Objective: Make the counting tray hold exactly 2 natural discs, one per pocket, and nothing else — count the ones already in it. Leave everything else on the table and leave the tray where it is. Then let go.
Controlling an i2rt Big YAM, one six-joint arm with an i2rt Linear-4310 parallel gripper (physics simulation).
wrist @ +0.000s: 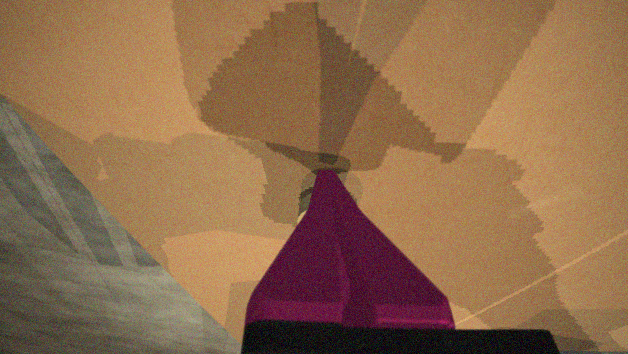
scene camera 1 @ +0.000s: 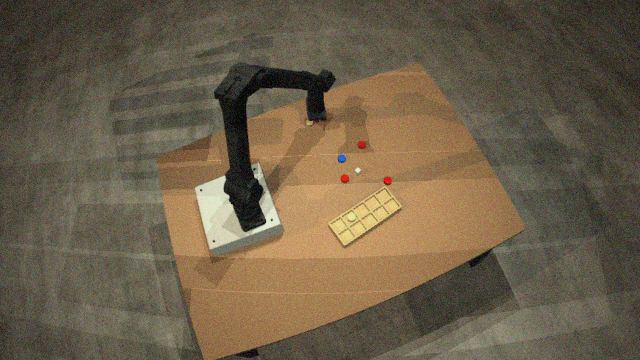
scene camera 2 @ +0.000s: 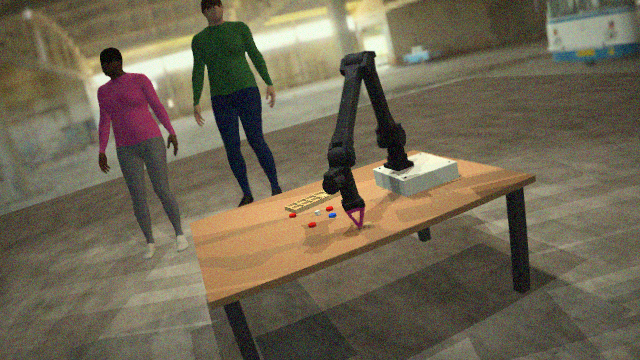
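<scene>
The tan counting tray (scene camera 1: pixel 372 226) (scene camera 2: pixel 293 208) lies on the table's near right and holds one natural disc (scene camera 1: pixel 351 216) in a pocket. A second natural disc (scene camera 1: pixel 308 122) (scene camera 2: pixel 368 225) (wrist: pixel 303 201) lies flat on the table near its far edge. My gripper (scene camera 1: pixel 320 118) (scene camera 2: pixel 359 226) (wrist: pixel 324 180) stands right beside that disc with its tips down at the table top. The magenta fingers are shut together with nothing between them. In the wrist view the fingers hide most of the disc.
Three red discs (scene camera 1: pixel 361 144) (scene camera 1: pixel 344 178) (scene camera 1: pixel 387 180), a blue disc (scene camera 1: pixel 341 158) and a small white cube (scene camera 1: pixel 357 170) lie between the gripper and the tray. The arm's white base (scene camera 1: pixel 214 214) stands at the left. Two people (scene camera 2: pixel 133 134) (scene camera 2: pixel 232 89) stand beyond the table.
</scene>
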